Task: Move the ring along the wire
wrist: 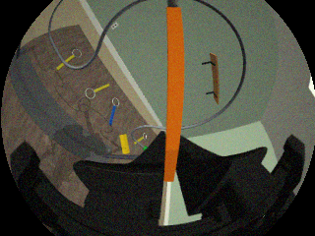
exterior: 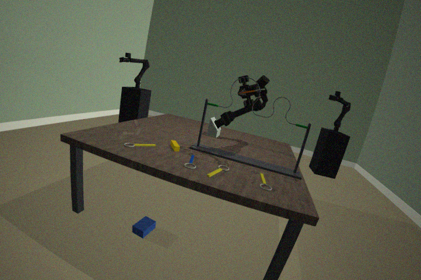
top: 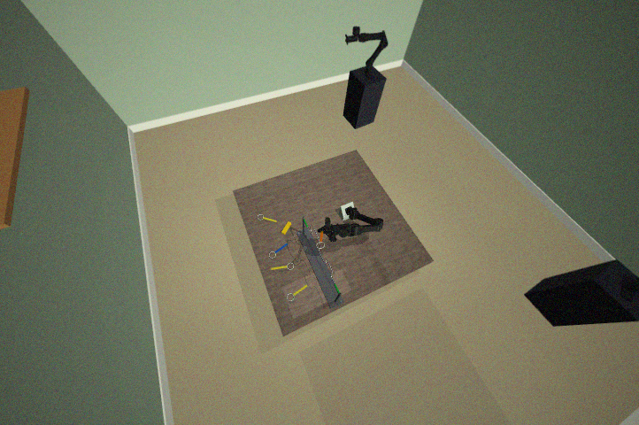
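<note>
The orange-handled ring is 80 mm to the left of my gripper tip, 30 mm above it and 20 mm ahead of it. Also, from my gripper tip: blue block 840 mm below, 350 mm to the right, 290 mm ahead; yellow block 350 mm below, 280 mm to the right, 130 mm ahead; blue-handled ring 360 mm below, 280 mm ahead, 140 mm to the right.
</note>
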